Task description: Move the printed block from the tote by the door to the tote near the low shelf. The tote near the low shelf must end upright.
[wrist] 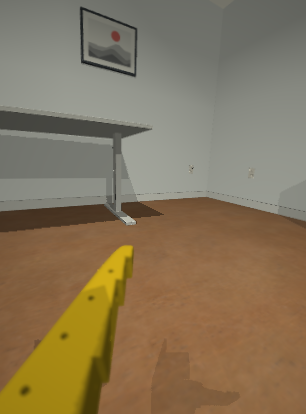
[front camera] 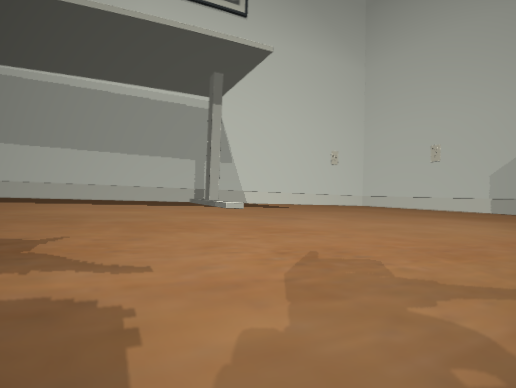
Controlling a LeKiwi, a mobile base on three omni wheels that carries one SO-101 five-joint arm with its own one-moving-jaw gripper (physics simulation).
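Frame: origin at the arm's base, x right, y ahead, z up, level; millimetres.
Seen in the pictures: end effector, tool point: (wrist: pixel 133 257).
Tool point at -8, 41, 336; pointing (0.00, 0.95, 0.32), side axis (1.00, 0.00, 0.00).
Observation:
A point is followed by its place in that frame, as x, y, z.
My gripper (wrist: pixel 127 252) is fully open in the wrist view: its one yellow notched jaw reaches up from the lower left, and the moving jaw is out of the picture. No object touches the visible jaw. The gripper does not show in the front camera view. The printed block, the tote by the door, the tote near the low shelf and the low shelf do not show in either view.
A desk (front camera: pixel 150 55) {-540, 1410, 606} (wrist: pixel 60 123) {-575, 1276, 605} stands at the left along the wall. Its grey leg (front camera: pixel 215 145) {-247, 1597, 220} (wrist: pixel 118 175) {-246, 1597, 259} has a foot on the brown floor (front camera: pixel 350 230) {166, 599, -90} (wrist: pixel 210 270) {297, 715, -90}. A framed picture (wrist: pixel 108 47) {-411, 2035, 1454} hangs above. Walls meet in a corner at the right. Shadows lie on the floor.

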